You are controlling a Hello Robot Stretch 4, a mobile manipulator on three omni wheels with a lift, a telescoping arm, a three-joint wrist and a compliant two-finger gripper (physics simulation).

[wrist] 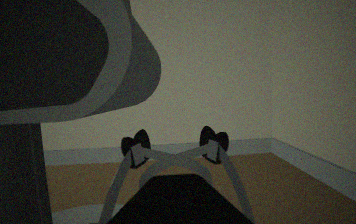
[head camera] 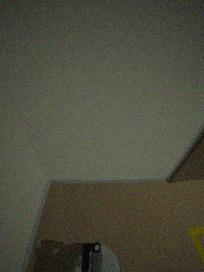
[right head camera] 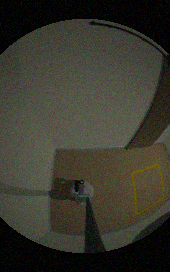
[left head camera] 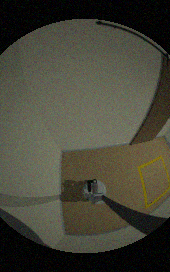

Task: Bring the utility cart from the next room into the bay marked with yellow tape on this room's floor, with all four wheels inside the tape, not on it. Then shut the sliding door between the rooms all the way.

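Places are measured from the robot's base along level axes (x ahead, y right, z down), in centimetres.
Where they show: gripper, fingertip midpoint: (wrist: 175, 140) (right head camera: 75, 199) (left head camera: 90, 199).
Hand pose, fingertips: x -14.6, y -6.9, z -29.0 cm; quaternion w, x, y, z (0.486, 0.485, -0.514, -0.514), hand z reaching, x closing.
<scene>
After its pixels a point has its place.
The yellow tape bay (head camera: 197, 230) @(y 118.7, x 32.1, z 2.7 cm) (left head camera: 143, 186) @(y 115.1, x -19.5, z 2.6 cm) (right head camera: 134, 194) @(y 113.7, x -21.9, z 3.0 cm) is marked on the floor; its outline shows at the right of both side head views, and one corner shows at the lower right of the head view. The brown sliding door (head camera: 195, 162) @(y 122.8, x 97.3, z -45.5 cm) (left head camera: 162, 100) @(y 133.3, x 98.1, z -132.6 cm) (right head camera: 159, 102) @(y 121.4, x 97.2, z -134.9 cm) stands at the right, partly cut off by the frame edges; how far it stands open I cannot tell. The utility cart does not show in these views. My gripper (wrist: 175, 140) @(y -6.9, x -14.6, z -29.0 cm) is open, its two fingertips apart with wall and baseboard behind them, well away from the door and tape.
A pale wall (head camera: 100, 100) @(y -2.8, x 94.0, z -119.6 cm) (wrist: 220, 65) @(y -28.9, x -111.2, z -49.6 cm) stands ahead, with a grey baseboard (head camera: 110, 180) @(y 14.6, x 93.9, z -4.7 cm) along the floor. In the wrist view two walls meet in a corner at the right. The dark door rail (left head camera: 135, 31) runs along the upper right. My round base stands on the brown floor, left of the bay.
</scene>
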